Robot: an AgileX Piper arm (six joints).
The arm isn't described. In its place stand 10 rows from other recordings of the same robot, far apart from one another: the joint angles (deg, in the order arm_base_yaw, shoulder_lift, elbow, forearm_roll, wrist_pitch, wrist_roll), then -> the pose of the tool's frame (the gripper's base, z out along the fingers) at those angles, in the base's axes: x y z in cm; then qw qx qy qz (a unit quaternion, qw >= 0).
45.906 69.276 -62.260 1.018 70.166 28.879 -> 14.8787 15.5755 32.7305 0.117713 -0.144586 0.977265 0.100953
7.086 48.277 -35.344 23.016 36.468 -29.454 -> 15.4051 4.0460 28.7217 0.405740 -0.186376 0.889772 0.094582
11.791 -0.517 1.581 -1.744 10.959 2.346 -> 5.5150 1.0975 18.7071 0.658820 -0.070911 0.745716 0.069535
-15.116 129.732 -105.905 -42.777 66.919 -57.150 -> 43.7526 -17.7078 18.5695 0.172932 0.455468 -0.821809 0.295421
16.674 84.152 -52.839 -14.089 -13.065 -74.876 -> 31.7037 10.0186 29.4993 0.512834 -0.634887 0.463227 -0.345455
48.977 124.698 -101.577 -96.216 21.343 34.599 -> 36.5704 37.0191 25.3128 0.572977 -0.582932 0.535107 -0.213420
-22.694 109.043 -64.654 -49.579 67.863 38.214 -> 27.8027 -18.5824 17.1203 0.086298 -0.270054 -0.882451 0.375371
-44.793 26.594 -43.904 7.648 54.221 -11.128 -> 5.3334 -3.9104 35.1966 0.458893 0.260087 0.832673 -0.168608
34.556 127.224 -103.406 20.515 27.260 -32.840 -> 41.1729 30.1303 20.1373 0.365909 -0.409572 0.823813 0.140334
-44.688 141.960 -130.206 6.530 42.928 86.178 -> 40.0761 -38.6505 18.9943 0.303744 0.863104 0.366211 0.169354
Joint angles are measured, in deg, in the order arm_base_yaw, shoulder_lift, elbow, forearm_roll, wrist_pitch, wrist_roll. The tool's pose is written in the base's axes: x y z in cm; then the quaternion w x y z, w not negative. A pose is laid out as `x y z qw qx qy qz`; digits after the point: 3 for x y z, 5 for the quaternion.
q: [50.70, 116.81, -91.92, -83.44, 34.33, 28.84]
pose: 33.953 33.433 26.189 0.51269 -0.53500 0.62013 -0.25761
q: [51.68, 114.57, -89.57, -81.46, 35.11, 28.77]
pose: 32.768 33.114 26.589 0.50797 -0.53241 0.62975 -0.24883
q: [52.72, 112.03, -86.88, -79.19, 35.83, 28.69]
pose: 31.452 32.677 26.974 0.50212 -0.52996 0.64058 -0.23805
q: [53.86, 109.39, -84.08, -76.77, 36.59, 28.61]
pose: 30.048 32.192 27.312 0.49536 -0.52772 0.65181 -0.22644
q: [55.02, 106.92, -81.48, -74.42, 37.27, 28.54]
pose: 28.683 31.735 27.579 0.48865 -0.52608 0.66213 -0.21456
